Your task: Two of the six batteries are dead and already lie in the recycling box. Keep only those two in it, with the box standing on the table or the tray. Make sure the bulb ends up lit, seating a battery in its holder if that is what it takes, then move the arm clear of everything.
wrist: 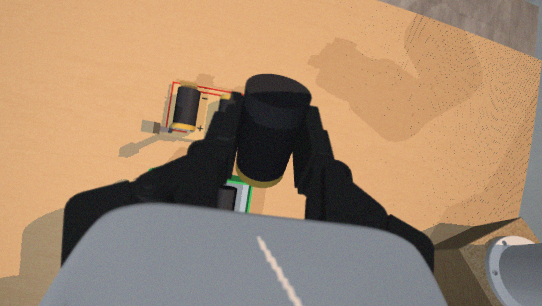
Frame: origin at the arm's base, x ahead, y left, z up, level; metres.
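Where they show: gripper, fingertip midpoint: [270,119]; arm's base, origin of the base link: [521,276].
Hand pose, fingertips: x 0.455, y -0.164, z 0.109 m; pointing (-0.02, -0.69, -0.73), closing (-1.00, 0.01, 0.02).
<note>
Each offset is from my fingertips to the top centre of the thing. "spot": to the spot under its first point. Level surfaces: height alone.
My gripper [270,119] is shut on a large-looking black battery {0.010 m left, 0.000 m ahead, 0.034 m up} [265,140] with a gold band at its lower end, held tilted close to the camera. Left of it, a pale circuit board {spot: 0.021 m right, 0.085 m ahead, 0.231 m down} [203,114] with red wires and plus and minus marks lies on the table. A black battery with gold ends {0.023 m right, 0.108 m ahead, 0.195 m down} [186,106] lies on the board. Part of another battery {0.022 m right, 0.043 m ahead, 0.195 m down} [225,104] shows beside the left finger. The green box {0.122 m left, 0.066 m ahead, 0.181 m down} [250,192] is mostly hidden below the held battery, with a dark battery {0.123 m left, 0.030 m ahead, 0.204 m down} [226,198] partly visible in it. I cannot make out the bulb.
A small grey-brown block on a lever {spot: 0.012 m left, 0.129 m ahead, 0.149 m down} [152,126] sticks out at the board's left side. A wooden block [457,267] with a round grey metal flange [495,260] stands at the lower right. The wooden table {0.241 m down} [90,75] has its edge at the upper right. Arm shadows cross the table.
</note>
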